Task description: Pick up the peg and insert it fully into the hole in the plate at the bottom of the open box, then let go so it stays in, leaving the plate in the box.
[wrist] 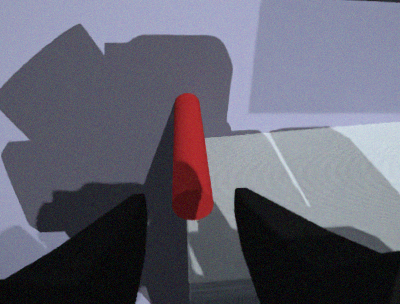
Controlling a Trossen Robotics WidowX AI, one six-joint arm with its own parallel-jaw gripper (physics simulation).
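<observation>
The red peg is near the middle of the wrist view. Its wider end is toward the camera, between the two black fingertips in the picture, with a dark shadow across it. Its narrower end points up the view. My gripper is open, with space on both sides of the peg and neither finger seen touching it. A pale grey, grained block-like surface spans the right side, with its left edge behind the peg. I cannot tell whether it is part of the box or the plate. No hole shows in the wrist view.
The pale lilac ground spans the top and left. Large dark shadows lie on it left of and behind the peg. A darker rectangular patch is at the upper right. A front edge of the grey surface shows low between the fingers.
</observation>
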